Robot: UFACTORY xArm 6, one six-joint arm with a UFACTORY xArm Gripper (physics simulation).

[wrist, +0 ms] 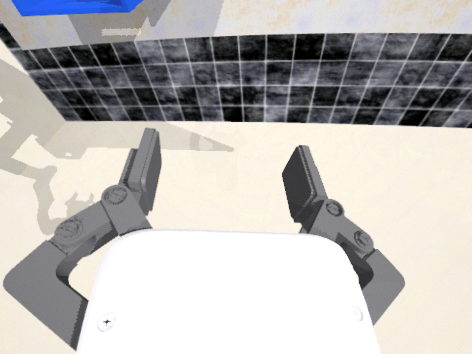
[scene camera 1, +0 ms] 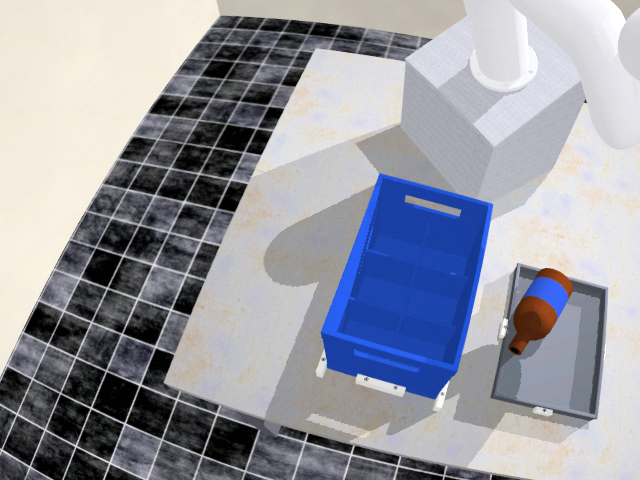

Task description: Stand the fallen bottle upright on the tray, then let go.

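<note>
A brown bottle with a blue label lies on its side in the grey tray, at the right of the scene view. Its base is toward the tray's back wall and its neck points to the front left, near the tray's left wall. My gripper is open in the wrist view, with nothing between its fingers. The bottle and the tray do not show in the wrist view, and the gripper is away from both.
A blue divided crate stands on the table, left of the tray. White blocks sit at its front. The robot's grey pedestal stands behind the crate. The white arm reaches out at the upper right.
</note>
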